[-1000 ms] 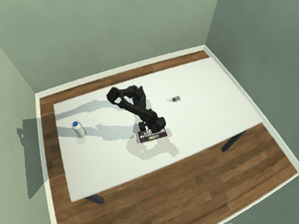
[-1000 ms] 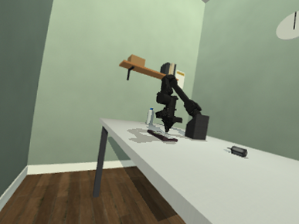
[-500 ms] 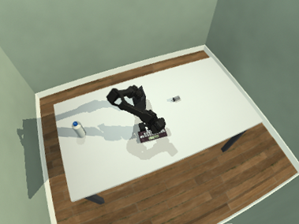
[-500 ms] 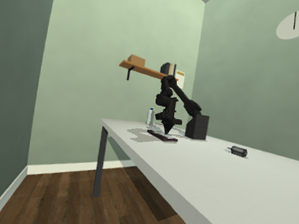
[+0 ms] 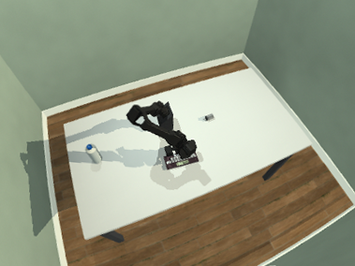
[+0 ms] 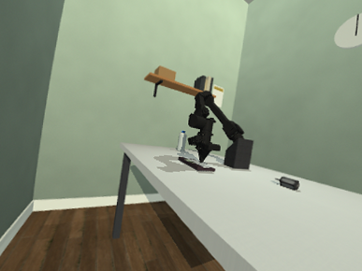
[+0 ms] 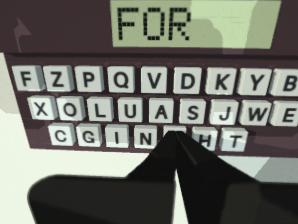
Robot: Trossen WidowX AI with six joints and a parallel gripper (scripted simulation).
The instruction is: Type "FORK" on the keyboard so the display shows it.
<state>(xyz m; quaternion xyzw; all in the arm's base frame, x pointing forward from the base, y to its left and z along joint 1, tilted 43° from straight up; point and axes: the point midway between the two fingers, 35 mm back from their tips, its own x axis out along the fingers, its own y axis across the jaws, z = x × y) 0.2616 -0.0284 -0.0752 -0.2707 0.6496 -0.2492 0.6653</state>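
My hand is 9 cm to the left of the left-arrow key, 4 cm short of it and 3 cm above it.
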